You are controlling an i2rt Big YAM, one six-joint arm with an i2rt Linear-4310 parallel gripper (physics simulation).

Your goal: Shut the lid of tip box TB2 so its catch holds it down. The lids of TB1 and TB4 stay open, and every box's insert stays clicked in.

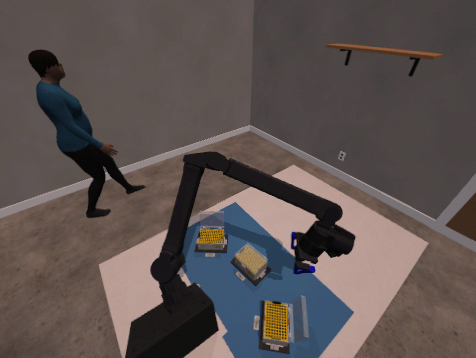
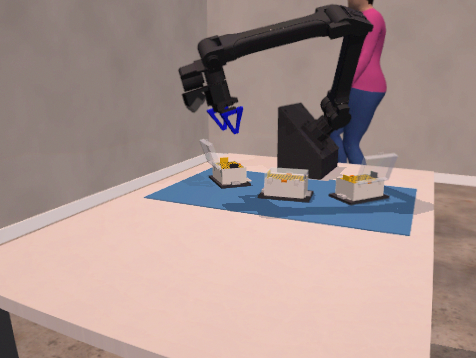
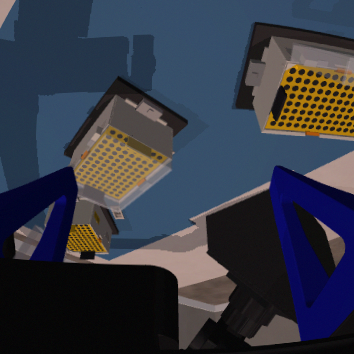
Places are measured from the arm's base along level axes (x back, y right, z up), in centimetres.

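Where they show: gripper, between the fingertips: (image 1: 293, 260) (image 2: 230, 131) (image 3: 173, 176); arm's base, origin of its link: (image 1: 179, 301) (image 2: 313, 136) (image 3: 261, 289).
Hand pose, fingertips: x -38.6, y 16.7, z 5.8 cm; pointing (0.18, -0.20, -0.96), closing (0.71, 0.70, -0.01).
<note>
Each offset is from my fingertips to the top centre of the thing. "spot": to the spot under its first point. Level surfaces: height alone.
The middle box, taken to be TB2 @(dx +6.9, dy -16.2, dz -12.0 cm) (image 1: 251, 264) (image 2: 285, 189) (image 3: 142, 125), has its clear lid @(spot: dx +6.7, dy -20.1, dz -12.0 cm) (image 3: 101, 196) down over the yellow insert; whether the catch holds is too small to tell. TB1 @(dx +12.4, dy -37.8, dz -12.3 cm) (image 1: 211, 240) (image 2: 360, 190) (image 3: 87, 235) stands with its clear lid (image 1: 212, 220) (image 2: 381, 166) raised. The box taken to be TB4 @(dx +14.7, dy +7.0, dz -12.3 cm) (image 1: 276, 322) (image 2: 230, 175) (image 3: 310, 100) has its lid @(spot: dx +10.1, dy +12.9, dz -9.1 cm) (image 1: 300, 320) (image 2: 208, 152) raised. My gripper (image 1: 301, 256) (image 2: 230, 130) (image 3: 173, 176) is open and empty, well above the boxes. Labels are unreadable.
The boxes stand on dark bases on a blue mat @(dz -19.7 cm) (image 1: 310, 305) (image 2: 185, 194) (image 3: 200, 90) on a pale table @(dz -20.0 cm) (image 1: 380, 250) (image 2: 200, 280). My arm's base (image 1: 172, 325) (image 2: 300, 145) stands beside the mat. A wall shelf (image 1: 385, 51) and a person (image 1: 70, 120) are beyond the table.
</note>
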